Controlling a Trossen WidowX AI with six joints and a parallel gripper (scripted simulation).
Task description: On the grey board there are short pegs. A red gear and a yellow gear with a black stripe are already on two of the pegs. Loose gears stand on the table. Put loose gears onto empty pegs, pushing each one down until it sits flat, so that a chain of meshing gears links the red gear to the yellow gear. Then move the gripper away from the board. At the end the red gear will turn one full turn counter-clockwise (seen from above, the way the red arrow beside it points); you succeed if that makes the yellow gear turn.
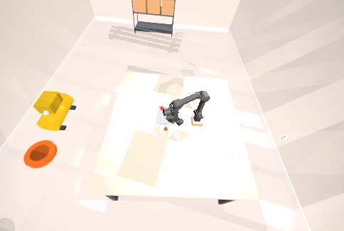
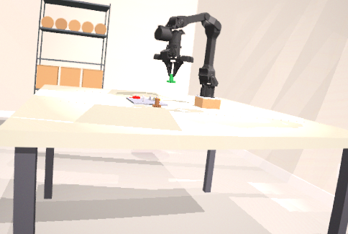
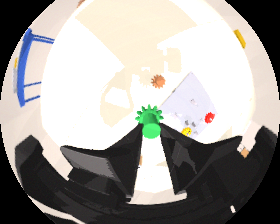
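Right now my gripper tip is 12 cm short of the red gear, 21 cm to the left of it and 13 cm above it. From my gripper tip the other things lie so: yellow gear 1 cm ahead, 18 cm to the right, 13 cm below; brown gear 6 cm ahead, 1 cm to the left, 13 cm below; green gear 1 cm below.
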